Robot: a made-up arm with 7 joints. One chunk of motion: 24 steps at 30 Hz.
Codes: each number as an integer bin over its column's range. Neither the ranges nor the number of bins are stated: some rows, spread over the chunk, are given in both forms.
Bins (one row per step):
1: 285 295 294 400 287 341
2: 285 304 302 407 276 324
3: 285 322 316 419 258 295
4: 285 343 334 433 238 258
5: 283 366 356 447 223 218
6: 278 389 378 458 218 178
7: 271 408 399 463 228 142
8: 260 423 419 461 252 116
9: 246 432 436 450 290 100
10: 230 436 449 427 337 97
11: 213 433 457 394 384 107
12: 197 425 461 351 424 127
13: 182 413 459 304 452 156
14: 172 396 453 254 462 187
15: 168 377 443 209 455 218
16: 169 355 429 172 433 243
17: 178 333 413 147 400 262
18: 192 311 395 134 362 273
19: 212 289 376 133 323 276
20: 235 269 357 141 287 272
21: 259 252 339 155 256 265
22: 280 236 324 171 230 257
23: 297 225 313 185 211 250
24: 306 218 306 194 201 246
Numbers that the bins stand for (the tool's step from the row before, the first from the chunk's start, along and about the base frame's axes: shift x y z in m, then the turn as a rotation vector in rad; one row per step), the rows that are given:
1: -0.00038 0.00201 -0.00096 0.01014 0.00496 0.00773
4: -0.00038 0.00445 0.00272 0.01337 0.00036 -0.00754
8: -0.00175 0.00852 0.01054 0.01611 0.00167 -0.03366
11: -0.00433 0.00903 0.01403 0.00955 0.01407 -0.03532
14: -0.00658 0.00715 0.01367 -0.00415 0.02140 -0.02060
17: -0.00625 0.00394 0.00999 -0.01462 0.01557 -0.00680
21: -0.00181 -0.00018 0.00318 -0.01383 0.00205 -0.00625
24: 0.00077 -0.00191 0.00014 -0.01002 -0.00312 -0.00975
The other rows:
2: -0.00038 0.00247 -0.00022 0.01082 0.00393 0.00460
3: -0.00038 0.00338 0.00106 0.01200 0.00223 -0.00073
5: -0.00049 0.00562 0.00474 0.01474 -0.00105 -0.01490
6: -0.00077 0.00679 0.00677 0.01581 -0.00152 -0.02226
7: -0.00115 0.00776 0.00870 0.01630 -0.00058 -0.02888
9: -0.00252 0.00898 0.01210 0.01503 0.00524 -0.03660
10: -0.00340 0.00918 0.01330 0.01278 0.00966 -0.03716
12: -0.00521 0.00862 0.01440 0.00534 0.01783 -0.03164
13: -0.00603 0.00801 0.01422 0.00075 0.02046 -0.02630
15: -0.00679 0.00618 0.01275 -0.00855 0.02074 -0.01490
16: -0.00674 0.00506 0.01146 -0.01217 0.01867 -0.01030
18: -0.00548 0.00282 0.00833 -0.01589 0.01200 -0.00478
19: -0.00438 0.00170 0.00658 -0.01599 0.00834 -0.00423
20: -0.00312 0.00069 0.00484 -0.01520 0.00496 -0.00496
22: -0.00066 -0.00099 0.00180 -0.01227 -0.00040 -0.00772
23: 0.00027 -0.00155 0.00079 -0.01090 -0.00218 -0.00901

